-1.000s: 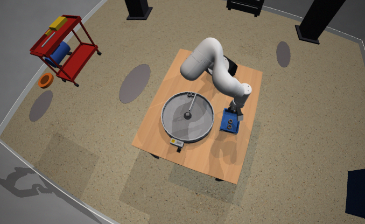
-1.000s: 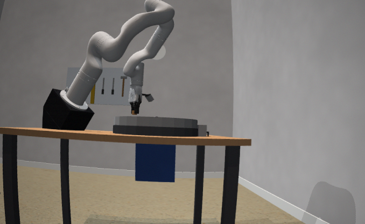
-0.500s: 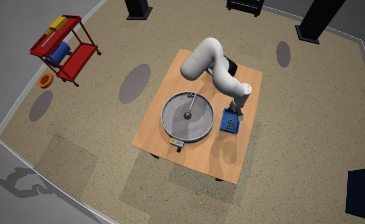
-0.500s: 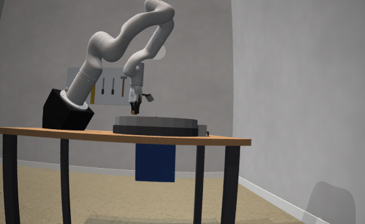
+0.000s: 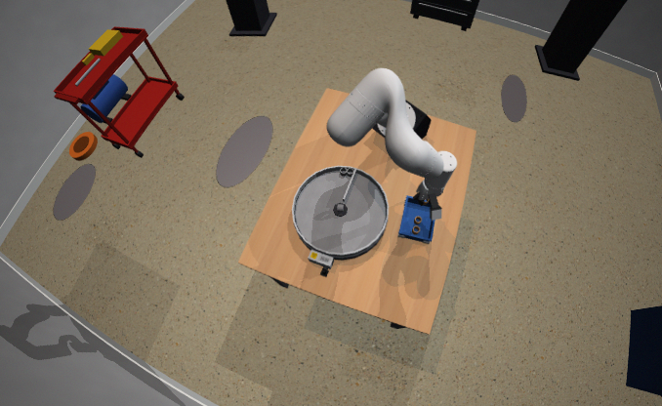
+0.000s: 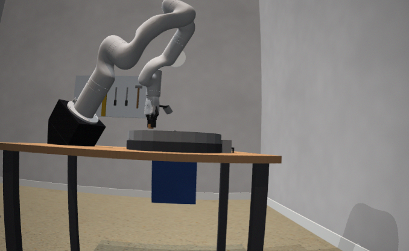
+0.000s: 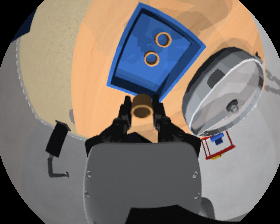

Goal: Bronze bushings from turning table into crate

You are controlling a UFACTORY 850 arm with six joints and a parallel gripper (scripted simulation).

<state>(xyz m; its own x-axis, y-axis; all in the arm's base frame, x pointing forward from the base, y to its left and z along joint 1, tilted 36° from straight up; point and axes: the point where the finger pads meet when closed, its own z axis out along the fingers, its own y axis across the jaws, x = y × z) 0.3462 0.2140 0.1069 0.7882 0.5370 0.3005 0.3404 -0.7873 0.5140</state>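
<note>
Right now the blue crate is 12 cm below my hand, 5 cm ahead of it and 1 cm to the right of it. Also, from my hand: grey turning table (36 cm to the right, 9 cm below, 7 cm ahead).
</note>
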